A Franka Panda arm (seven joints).
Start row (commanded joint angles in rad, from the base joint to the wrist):
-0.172, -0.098, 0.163, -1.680, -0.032, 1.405, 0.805
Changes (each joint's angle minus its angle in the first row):
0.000, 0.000, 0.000, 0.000, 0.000, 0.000, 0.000
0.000, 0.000, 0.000, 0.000, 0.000, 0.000, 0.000
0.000, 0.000, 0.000, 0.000, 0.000, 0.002, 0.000
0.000, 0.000, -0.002, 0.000, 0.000, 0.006, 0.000
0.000, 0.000, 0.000, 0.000, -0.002, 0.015, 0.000
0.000, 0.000, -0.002, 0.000, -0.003, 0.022, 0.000
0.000, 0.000, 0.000, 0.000, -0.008, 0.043, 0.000
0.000, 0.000, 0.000, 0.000, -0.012, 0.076, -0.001
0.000, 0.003, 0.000, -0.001, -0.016, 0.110, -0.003
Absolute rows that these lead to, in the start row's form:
-0.172, -0.098, 0.163, -1.680, -0.032, 1.405, 0.805
-0.172, -0.098, 0.163, -1.680, -0.032, 1.405, 0.805
-0.172, -0.098, 0.163, -1.680, -0.032, 1.407, 0.805
-0.172, -0.098, 0.161, -1.680, -0.032, 1.411, 0.805
-0.172, -0.098, 0.163, -1.680, -0.034, 1.420, 0.805
-0.172, -0.098, 0.161, -1.680, -0.035, 1.427, 0.805
-0.172, -0.098, 0.163, -1.680, -0.040, 1.448, 0.805
-0.172, -0.098, 0.163, -1.680, -0.044, 1.481, 0.804
-0.172, -0.095, 0.163, -1.681, -0.048, 1.515, 0.802

